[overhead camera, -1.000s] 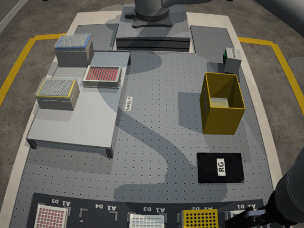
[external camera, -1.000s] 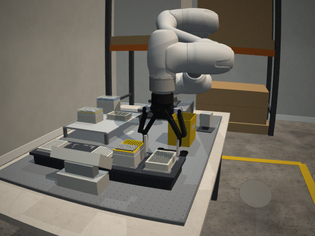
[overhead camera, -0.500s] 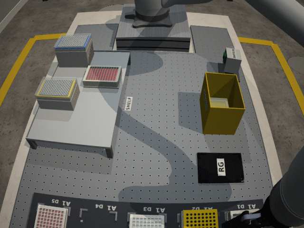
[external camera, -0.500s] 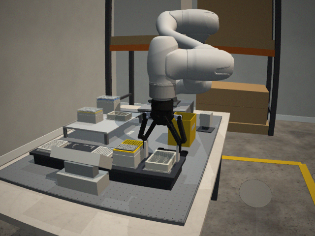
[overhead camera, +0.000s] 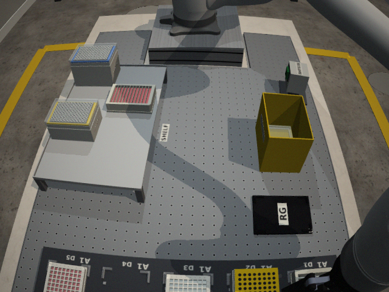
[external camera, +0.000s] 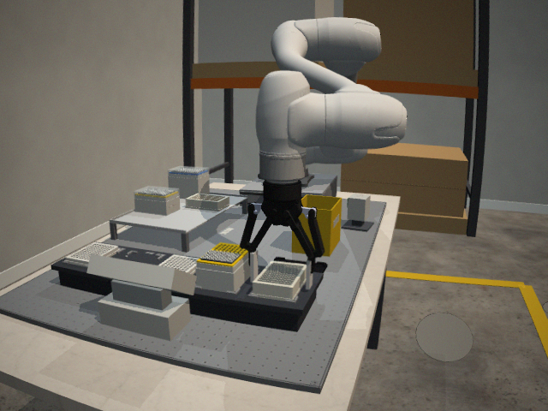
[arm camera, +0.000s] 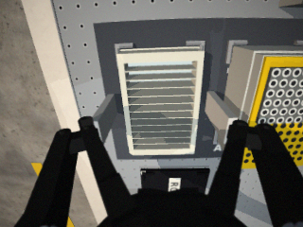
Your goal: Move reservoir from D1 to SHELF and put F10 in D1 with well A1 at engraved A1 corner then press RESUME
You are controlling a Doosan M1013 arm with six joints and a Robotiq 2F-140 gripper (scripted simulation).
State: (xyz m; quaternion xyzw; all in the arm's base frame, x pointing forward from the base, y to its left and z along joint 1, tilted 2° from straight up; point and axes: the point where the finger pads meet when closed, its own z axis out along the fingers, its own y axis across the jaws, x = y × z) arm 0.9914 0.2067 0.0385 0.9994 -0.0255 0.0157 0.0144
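The pale 12-trough reservoir lies 20 mm below my hand. Round my hand: yellow bin: 440 mm behind, 40 mm below; then black RG nest: 230 mm behind, 80 mm below, 20 mm to the right; then yellow tip rack: 130 mm to the right, 20 mm above, 10 mm behind.
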